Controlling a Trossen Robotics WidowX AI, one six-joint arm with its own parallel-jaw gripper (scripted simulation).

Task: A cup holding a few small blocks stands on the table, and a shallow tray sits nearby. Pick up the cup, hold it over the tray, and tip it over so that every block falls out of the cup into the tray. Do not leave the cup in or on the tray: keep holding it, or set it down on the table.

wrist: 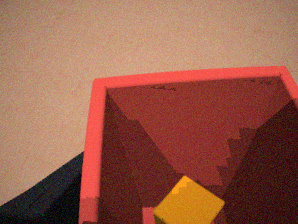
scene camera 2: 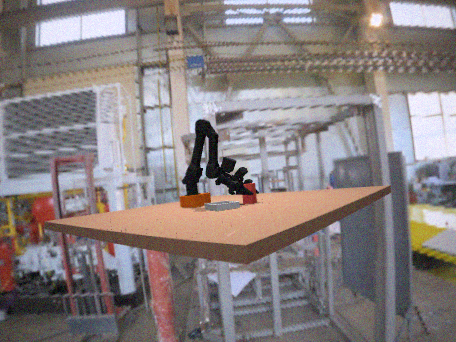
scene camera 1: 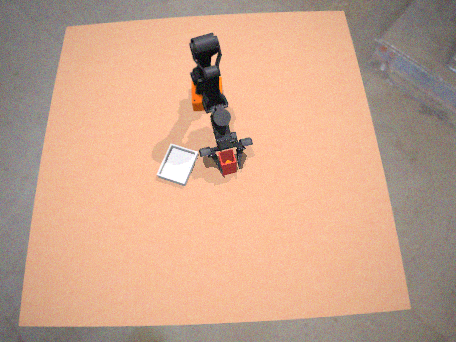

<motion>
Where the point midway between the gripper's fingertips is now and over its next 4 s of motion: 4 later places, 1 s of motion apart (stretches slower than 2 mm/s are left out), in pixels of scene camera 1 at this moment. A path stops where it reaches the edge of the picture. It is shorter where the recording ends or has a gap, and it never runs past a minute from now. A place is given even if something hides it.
My gripper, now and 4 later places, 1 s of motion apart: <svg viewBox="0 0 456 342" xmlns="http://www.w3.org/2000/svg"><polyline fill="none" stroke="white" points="231,171 230,165 210,169 168,169 167,169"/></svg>
</motion>
